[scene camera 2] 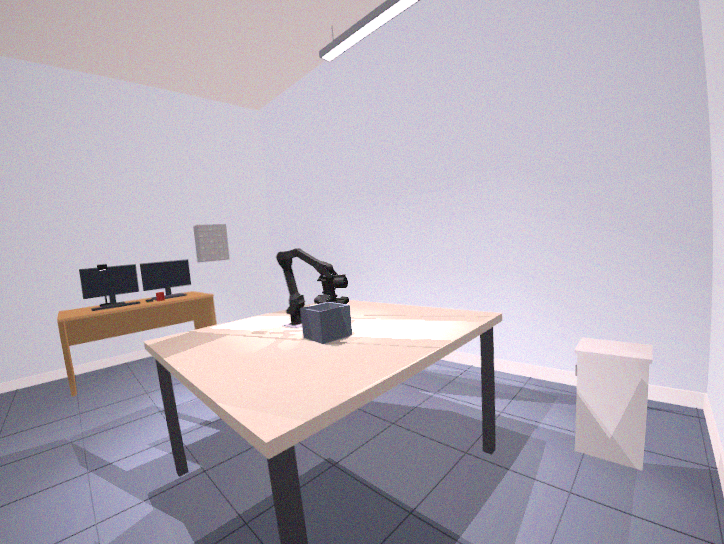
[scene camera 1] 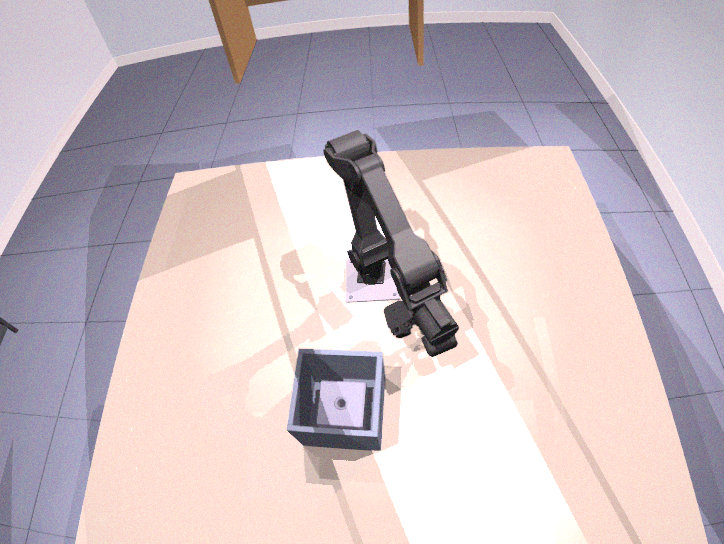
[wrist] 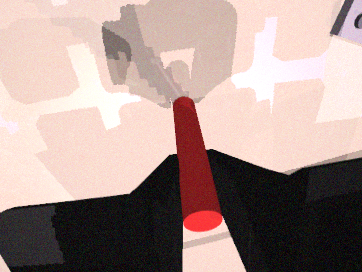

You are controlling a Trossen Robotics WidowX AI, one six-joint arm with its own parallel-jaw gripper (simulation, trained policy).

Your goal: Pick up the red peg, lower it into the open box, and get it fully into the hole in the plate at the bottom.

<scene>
In view: the gripper [scene camera 1: 434, 321], a grey box [scene camera 1: 313, 365], a red peg [wrist: 200, 208] and a plate [scene camera 1: 333, 396].
The gripper also shows in the wrist view [wrist: 191, 160]. The wrist view misses the grey box: it is out of frame. Scene camera 2 misses the red peg, which is hidden by the grey box.
</scene>
